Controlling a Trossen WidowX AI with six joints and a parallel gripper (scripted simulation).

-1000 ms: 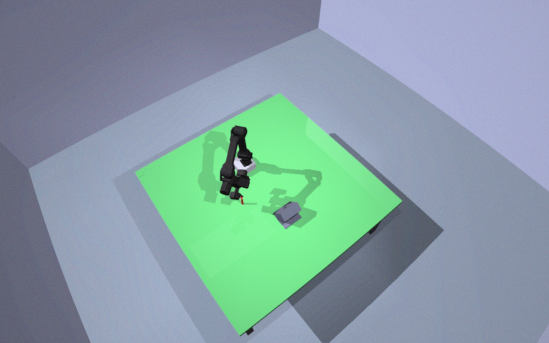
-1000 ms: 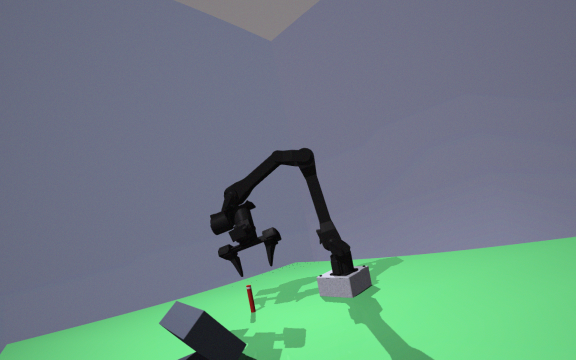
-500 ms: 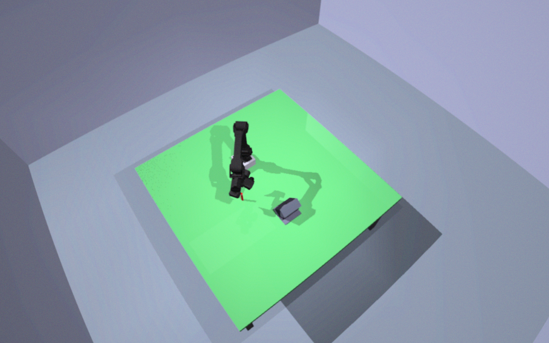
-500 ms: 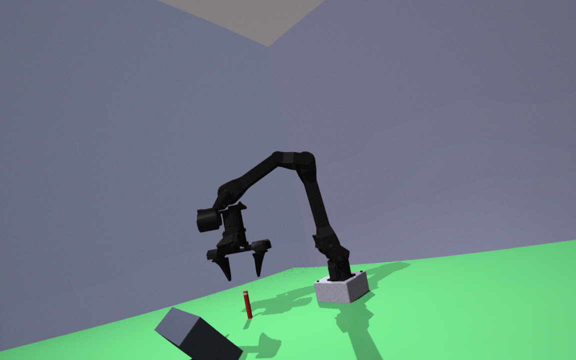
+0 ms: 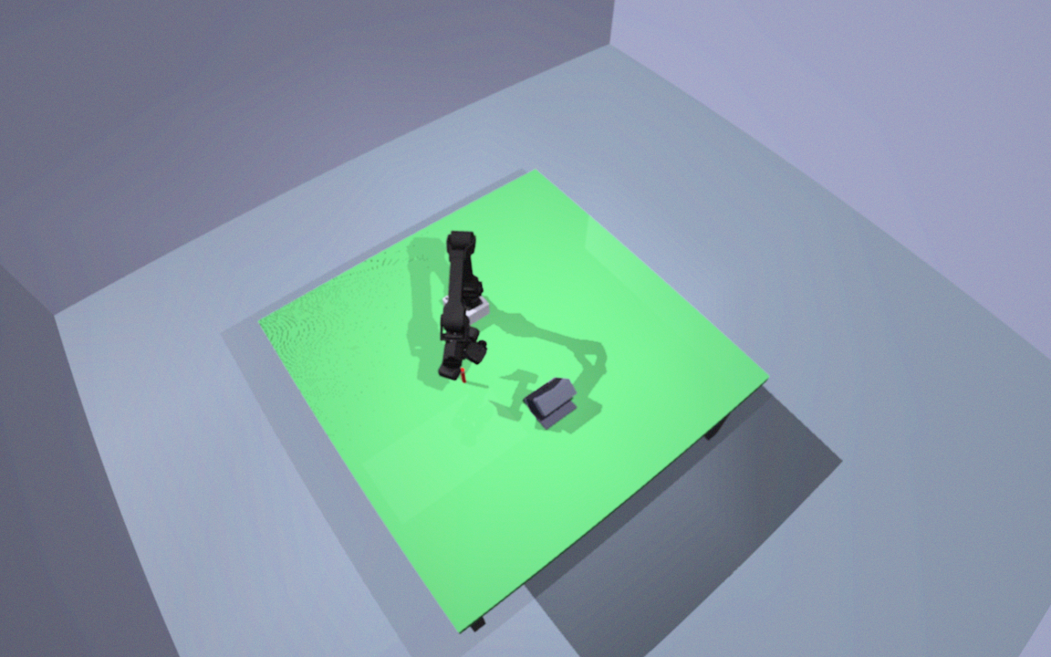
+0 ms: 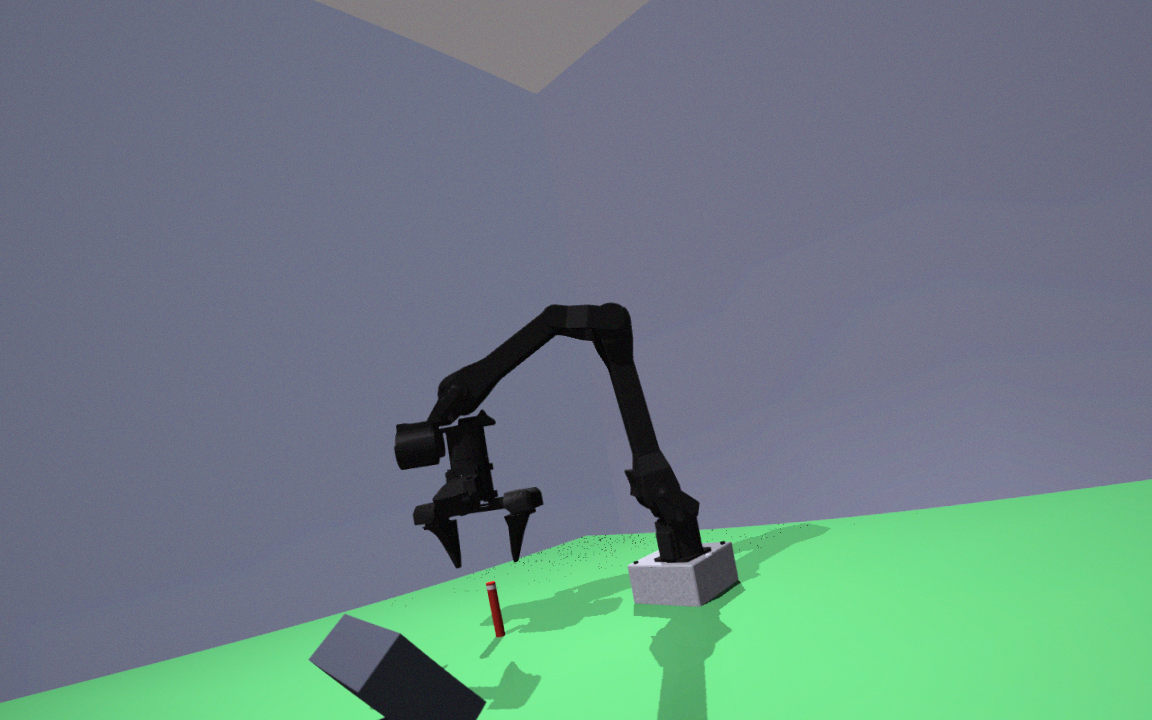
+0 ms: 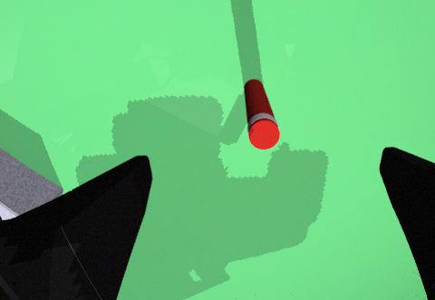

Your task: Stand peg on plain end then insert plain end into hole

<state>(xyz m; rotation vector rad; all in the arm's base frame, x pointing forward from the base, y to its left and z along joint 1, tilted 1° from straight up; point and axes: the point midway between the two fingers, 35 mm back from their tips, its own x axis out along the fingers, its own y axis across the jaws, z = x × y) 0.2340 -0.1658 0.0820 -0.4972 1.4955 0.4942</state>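
The red peg lies 5 cm below my gripper tip. The rest, counted from my gripper tip: grey sloped panel (22 cm ahead, 19 cm to the left, 4 cm below).
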